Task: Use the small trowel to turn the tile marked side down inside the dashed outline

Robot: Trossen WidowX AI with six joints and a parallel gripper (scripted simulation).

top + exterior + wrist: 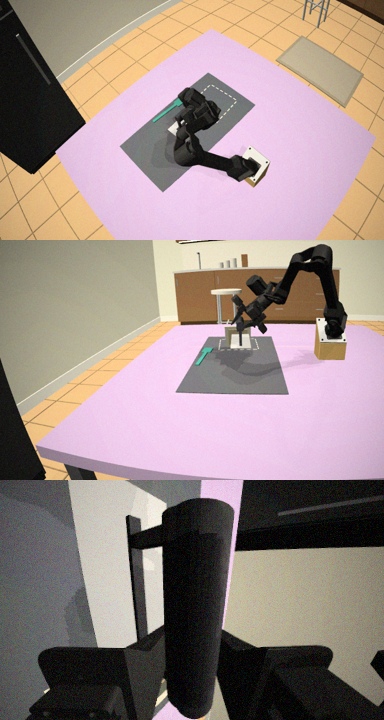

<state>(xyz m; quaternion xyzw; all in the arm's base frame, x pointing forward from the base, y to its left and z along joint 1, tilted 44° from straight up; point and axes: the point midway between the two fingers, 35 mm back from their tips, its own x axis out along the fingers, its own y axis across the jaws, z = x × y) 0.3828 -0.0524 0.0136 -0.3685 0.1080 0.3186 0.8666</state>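
The tile lies 1 cm behind my gripper tip, 9 cm to the right of it and 6 cm below it. Also, from my gripper tip: teal trowel: 13 cm ahead, 1 cm to the right, 11 cm below; grey mat: 1 cm behind, 2 cm to the left, 14 cm below.
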